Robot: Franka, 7 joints.
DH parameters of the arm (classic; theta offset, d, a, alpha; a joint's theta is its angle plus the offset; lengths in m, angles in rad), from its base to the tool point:
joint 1: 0 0.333 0 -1.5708
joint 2: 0 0 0 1.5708
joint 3: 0 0.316 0.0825 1.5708
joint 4: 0 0 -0.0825 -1.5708
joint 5: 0 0.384 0 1.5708
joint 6: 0 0 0.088 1.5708
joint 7: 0 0.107 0 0
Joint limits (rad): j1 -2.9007..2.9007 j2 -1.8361..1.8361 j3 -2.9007..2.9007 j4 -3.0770..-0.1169 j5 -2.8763..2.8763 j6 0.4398..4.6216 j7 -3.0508..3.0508
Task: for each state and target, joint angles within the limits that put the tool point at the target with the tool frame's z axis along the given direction. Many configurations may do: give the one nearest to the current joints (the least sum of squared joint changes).
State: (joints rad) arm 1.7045 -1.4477 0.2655 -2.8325 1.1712 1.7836 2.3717
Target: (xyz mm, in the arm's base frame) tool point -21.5 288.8 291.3 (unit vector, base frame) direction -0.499 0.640 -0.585
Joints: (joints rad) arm 1.2803 -0.6412 0.5020 -3.0377 2.0042 2.4674 2.3717
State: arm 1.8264 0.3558 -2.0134 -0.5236 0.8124 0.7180 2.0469
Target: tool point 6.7 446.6 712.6 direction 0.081 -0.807 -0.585
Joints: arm 2.3023 1.2037 -2.2071 -1.0453 -0.0807 0.4398 2.0469
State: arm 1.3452 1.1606 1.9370 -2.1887 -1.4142 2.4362 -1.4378
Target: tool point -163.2 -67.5 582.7 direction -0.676 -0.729 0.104
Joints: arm 1.1841 1.8117 2.4218 -2.9884 -1.5629 2.7905 -1.4378
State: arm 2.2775 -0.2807 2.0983 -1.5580 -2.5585 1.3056 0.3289
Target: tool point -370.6 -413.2 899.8 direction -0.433 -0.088 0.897
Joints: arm 2.0522 -0.0536 1.8997 -1.2752 -2.7627 2.2028 0.3289
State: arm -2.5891 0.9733 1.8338 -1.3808 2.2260 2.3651 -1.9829
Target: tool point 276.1 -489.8 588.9 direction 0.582 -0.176 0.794
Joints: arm -2.5285 1.0493 1.8564 -2.0251 2.0579 2.2185 -1.9829
